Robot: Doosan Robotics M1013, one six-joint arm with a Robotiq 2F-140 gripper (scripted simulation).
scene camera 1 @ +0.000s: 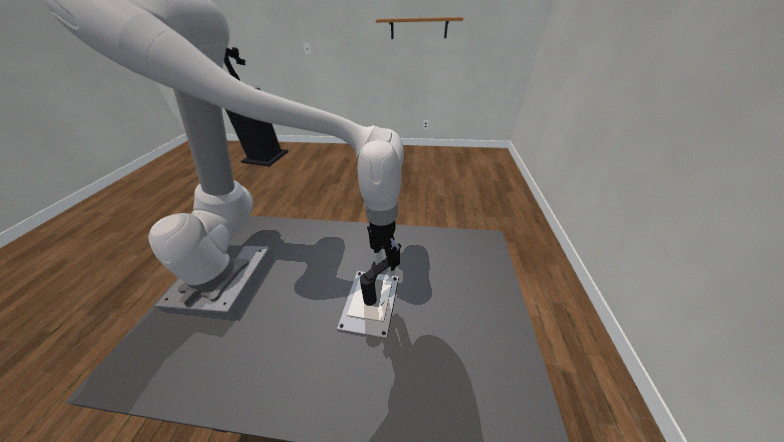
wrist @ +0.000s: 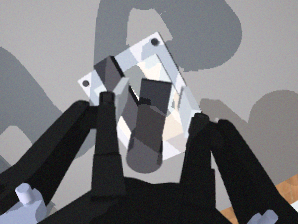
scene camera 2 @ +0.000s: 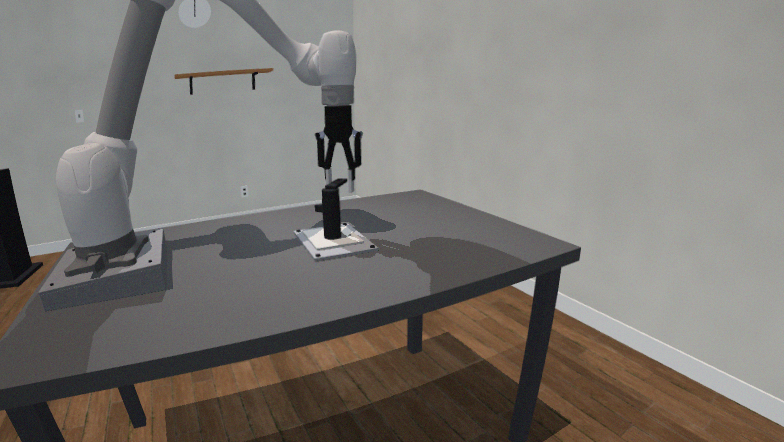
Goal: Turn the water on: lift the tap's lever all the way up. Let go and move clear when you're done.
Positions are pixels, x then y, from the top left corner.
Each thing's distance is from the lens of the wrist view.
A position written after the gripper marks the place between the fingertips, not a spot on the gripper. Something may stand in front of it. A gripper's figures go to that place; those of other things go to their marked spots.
gripper [wrist: 153, 92]: 0.21 m
lever [wrist: 154, 97]: 0.17 m
